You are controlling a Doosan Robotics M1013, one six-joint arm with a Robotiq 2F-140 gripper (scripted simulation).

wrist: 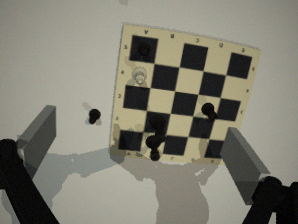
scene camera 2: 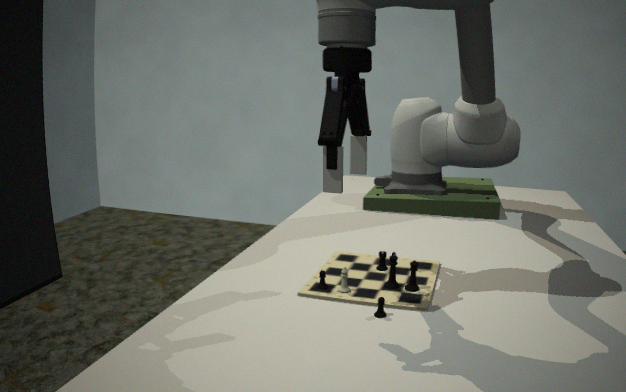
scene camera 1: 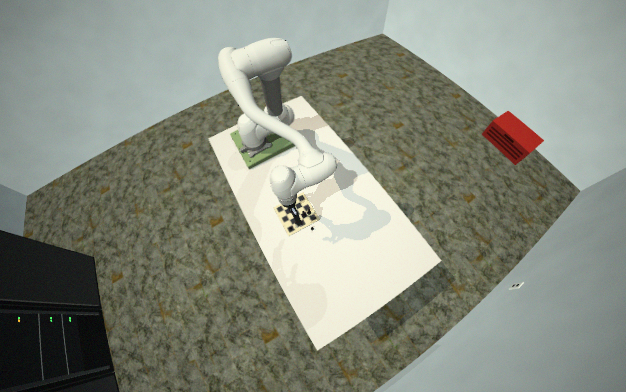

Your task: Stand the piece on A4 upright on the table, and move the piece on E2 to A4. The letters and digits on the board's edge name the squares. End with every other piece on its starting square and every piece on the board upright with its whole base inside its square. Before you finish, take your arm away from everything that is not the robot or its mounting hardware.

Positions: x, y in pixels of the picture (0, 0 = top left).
Labels:
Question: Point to a chessboard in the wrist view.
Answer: At 184, 71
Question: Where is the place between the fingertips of my gripper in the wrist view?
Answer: At 142, 132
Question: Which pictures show the chessboard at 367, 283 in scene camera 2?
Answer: The wrist view, scene camera 2 and scene camera 1: all of them.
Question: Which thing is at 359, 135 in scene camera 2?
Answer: My gripper.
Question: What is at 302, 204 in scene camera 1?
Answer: A chessboard.

